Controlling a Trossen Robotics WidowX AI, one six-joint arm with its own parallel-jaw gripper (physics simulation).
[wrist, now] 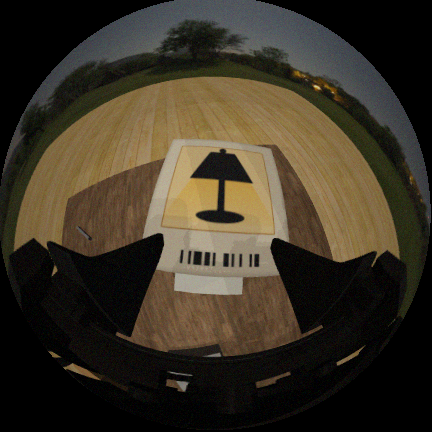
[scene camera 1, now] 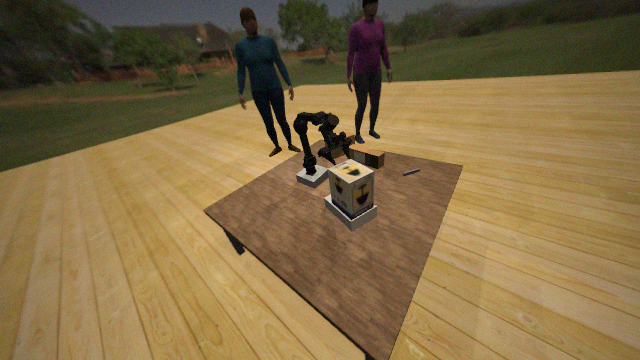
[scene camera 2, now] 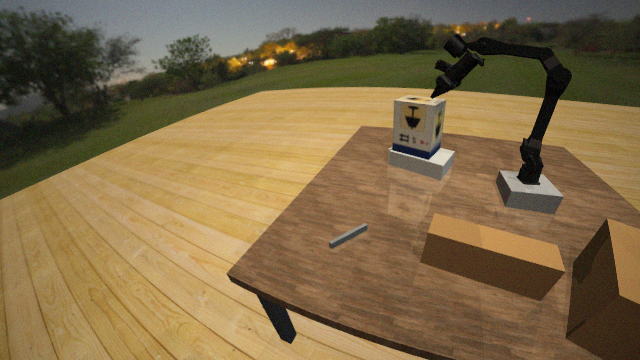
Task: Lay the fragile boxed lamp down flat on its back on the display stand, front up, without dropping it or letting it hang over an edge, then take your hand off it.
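Where they show: gripper, fingertip midpoint: (wrist: 218,242) (scene camera 1: 342,161) (scene camera 2: 434,96); arm's base, origin of the base link: (scene camera 1: 311,172) (scene camera 2: 528,180).
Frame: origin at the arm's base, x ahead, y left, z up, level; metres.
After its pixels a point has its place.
Note:
The boxed lamp (scene camera 1: 352,187) @(y -0.319, x 0.462, z 0.202 m) (scene camera 2: 417,127) @(y -0.149, x 0.428, z 0.132 m) (wrist: 220,200) @(y -0.220, x 0.402, z 0.230 m) is a white carton with yellow lamp pictures and a blue band low on its sides. It stands upright on the low white display stand (scene camera 1: 364,219) @(y -0.274, x 0.501, z -0.031 m) (scene camera 2: 415,165) @(y -0.128, x 0.424, z -0.031 m) (wrist: 208,284) @(y -0.162, x 0.299, z 0.003 m). The lamp pictures on its visible sides look upside down in the scene views. Its top face carries a lamp picture and a barcode. My gripper (scene camera 1: 342,157) @(y -0.196, x 0.361, z 0.252 m) (scene camera 2: 434,95) @(y -0.196, x 0.361, z 0.252 m) (wrist: 218,242) @(y -0.196, x 0.361, z 0.252 m) is open and empty, tilted down at the box's top edge on the arm's side. The fingertips appear on either side of the box in the wrist view; contact cannot be told.
A brown block (scene camera 1: 367,156) @(y 0.315, x 0.322, z 0.017 m) (scene camera 2: 492,255) @(y 0.409, x 0.292, z 0.032 m) and a larger brown box shape (scene camera 2: 600,300) @(y 0.517, x 0.121, z 0.045 m) stand on the wooden table (scene camera 1: 300,225) @(y -0.420, x 0.179, z -0.066 m) (scene camera 2: 310,270) @(y 0.434, x 0.718, z -0.066 m). A small grey bar (scene camera 1: 411,172) @(y 0.291, x 0.643, z -0.052 m) (scene camera 2: 348,235) @(y 0.307, x 0.641, z -0.046 m) (wrist: 84,233) @(y 0.278, x 0.626, z -0.047 m) lies there too. Two people stand behind the table.

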